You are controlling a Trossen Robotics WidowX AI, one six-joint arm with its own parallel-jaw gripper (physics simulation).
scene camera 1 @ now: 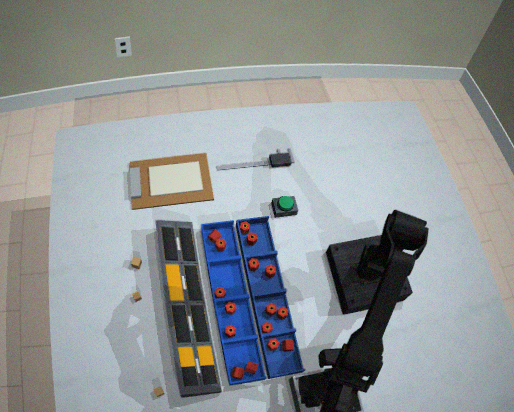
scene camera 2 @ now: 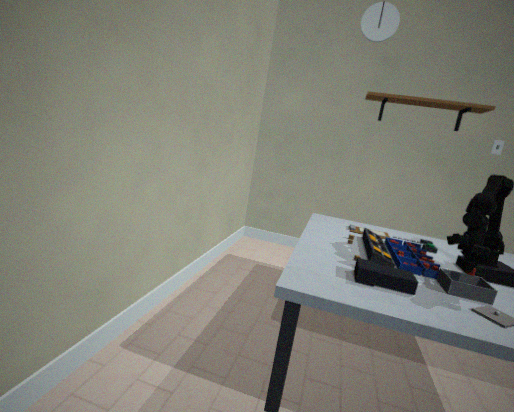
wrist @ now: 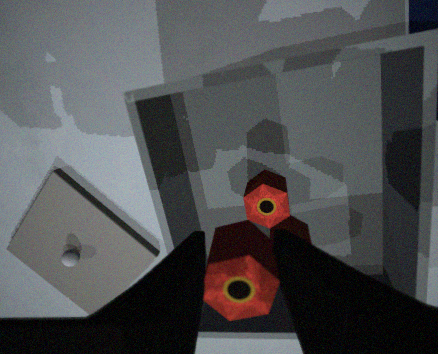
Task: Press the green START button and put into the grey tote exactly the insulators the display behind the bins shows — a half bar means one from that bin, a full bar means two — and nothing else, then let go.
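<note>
My gripper [wrist: 239, 241] is shut on a red hexagonal insulator [wrist: 239, 295] above the grey tote [wrist: 325, 115] [scene camera 2: 467, 291]. Inside the tote stands another red insulator [wrist: 266, 220]; a further one [wrist: 295, 231] is partly hidden by the right finger. The arm hides most of the tote in scene camera 1. The green START button [scene camera 1: 285, 203] sits beyond the blue bins [scene camera 1: 225, 275], which hold several insulators. On the display [scene camera 1: 181, 325], the second panel from the top has a full left bar; the bottom panel has two half bars; the other bars are dark.
Red cubes [scene camera 1: 288, 345] [scene camera 1: 238, 372] lie in some bins. A lidlike plate with a knob [wrist: 45, 225] [scene camera 2: 492, 316] lies beside the tote. A clipboard [scene camera 1: 175, 179], a caliper [scene camera 1: 280, 159] and small tan cubes [scene camera 1: 136, 262] [scene camera 1: 158, 391] lie on the table [scene camera 1: 350, 150].
</note>
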